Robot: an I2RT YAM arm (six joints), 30 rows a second.
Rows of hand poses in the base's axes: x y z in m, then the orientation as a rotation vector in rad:
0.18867, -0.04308, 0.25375, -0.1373, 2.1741, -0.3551
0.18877, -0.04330, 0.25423, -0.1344, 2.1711, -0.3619
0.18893, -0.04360, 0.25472, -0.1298, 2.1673, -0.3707
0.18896, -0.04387, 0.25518, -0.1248, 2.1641, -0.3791
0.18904, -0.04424, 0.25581, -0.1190, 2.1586, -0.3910
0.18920, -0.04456, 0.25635, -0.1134, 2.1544, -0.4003
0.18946, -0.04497, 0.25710, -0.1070, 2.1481, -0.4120
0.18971, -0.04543, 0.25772, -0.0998, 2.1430, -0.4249
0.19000, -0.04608, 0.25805, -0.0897, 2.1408, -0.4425
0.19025, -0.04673, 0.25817, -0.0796, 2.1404, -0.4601
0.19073, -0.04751, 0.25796, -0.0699, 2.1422, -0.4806
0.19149, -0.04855, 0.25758, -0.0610, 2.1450, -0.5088
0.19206, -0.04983, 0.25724, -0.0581, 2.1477, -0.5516
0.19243, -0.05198, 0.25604, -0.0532, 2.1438, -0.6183
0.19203, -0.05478, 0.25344, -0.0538, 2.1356, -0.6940
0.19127, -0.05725, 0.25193, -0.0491, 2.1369, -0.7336
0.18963, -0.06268, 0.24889, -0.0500, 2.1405, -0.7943
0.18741, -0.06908, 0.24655, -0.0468, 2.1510, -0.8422
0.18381, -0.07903, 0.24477, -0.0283, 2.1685, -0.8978
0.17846, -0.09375, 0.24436, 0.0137, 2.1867, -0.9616
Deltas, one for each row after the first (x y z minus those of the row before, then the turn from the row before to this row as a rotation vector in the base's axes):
0.00010, -0.00022, 0.00048, -0.0041, -0.0030, -0.0042
0.00016, -0.00030, 0.00049, -0.0049, -0.0039, -0.0061
0.00003, -0.00027, 0.00046, -0.0045, -0.0034, -0.0063
0.00008, -0.00037, 0.00063, -0.0069, -0.0055, -0.0079
0.00016, -0.00032, 0.00054, -0.0050, -0.0043, -0.0069
0.00026, -0.00041, 0.00075, -0.0066, -0.0063, -0.0081
0.00025, -0.00046, 0.00062, -0.0071, -0.0051, -0.0094
0.00029, -0.00065, 0.00033, -0.0090, -0.0023, -0.0137
0.00025, -0.00065, 0.00012, -0.0088, -0.0004, -0.0140
0.00048, -0.00078, -0.00021, -0.0107, 0.0022, -0.0153
0.00076, -0.00104, -0.00038, -0.0163, 0.0044, -0.0179
0.00057, -0.00128, -0.00034, -0.0287, 0.0076, -0.0196
0.00037, -0.00215, -0.00120, -0.0457, 0.0049, -0.0294
-0.00040, -0.00280, -0.00260, -0.0545, 0.0049, -0.0287
-0.00076, -0.00247, -0.00151, -0.0255, 0.0072, -0.0197
-0.00164, -0.00543, -0.00304, -0.0412, 0.0154, -0.0252
-0.00222, -0.00640, -0.00234, -0.0290, 0.0188, -0.0244
-0.00360, -0.00995, -0.00178, -0.0273, 0.0232, -0.0394
-0.00535, -0.01472, -0.00041, -0.0250, 0.0203, -0.0584

